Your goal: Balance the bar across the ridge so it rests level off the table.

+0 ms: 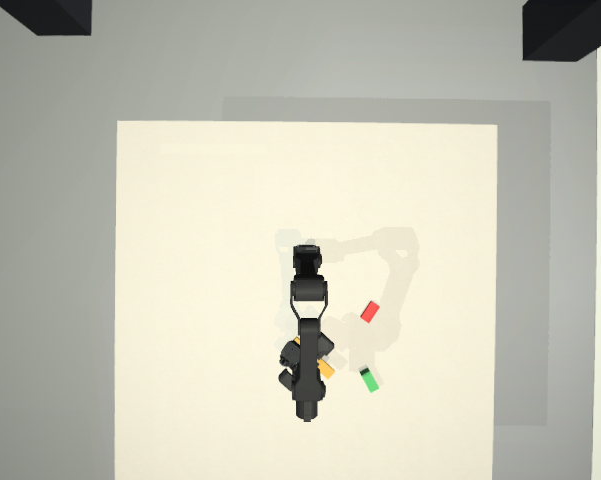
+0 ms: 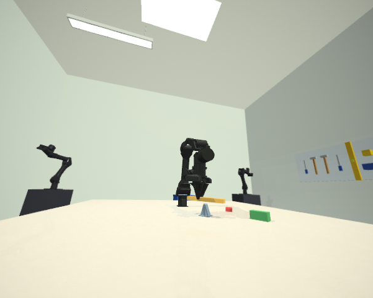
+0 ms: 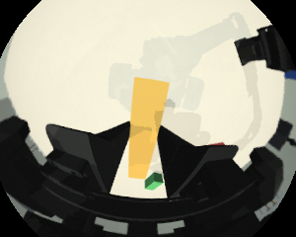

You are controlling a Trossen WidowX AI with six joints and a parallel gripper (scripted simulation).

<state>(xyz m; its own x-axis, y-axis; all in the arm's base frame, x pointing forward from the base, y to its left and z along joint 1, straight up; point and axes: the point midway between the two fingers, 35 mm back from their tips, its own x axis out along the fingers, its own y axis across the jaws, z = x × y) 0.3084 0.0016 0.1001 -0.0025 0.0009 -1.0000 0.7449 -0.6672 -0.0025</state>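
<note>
My gripper tip is now 2 cm short of the orange bar and 2 cm to the right of it. Also, from my gripper tip: green block 11 cm ahead, 22 cm to the left, 5 cm below; red block 12 cm behind, 22 cm to the left, 6 cm below.
</note>
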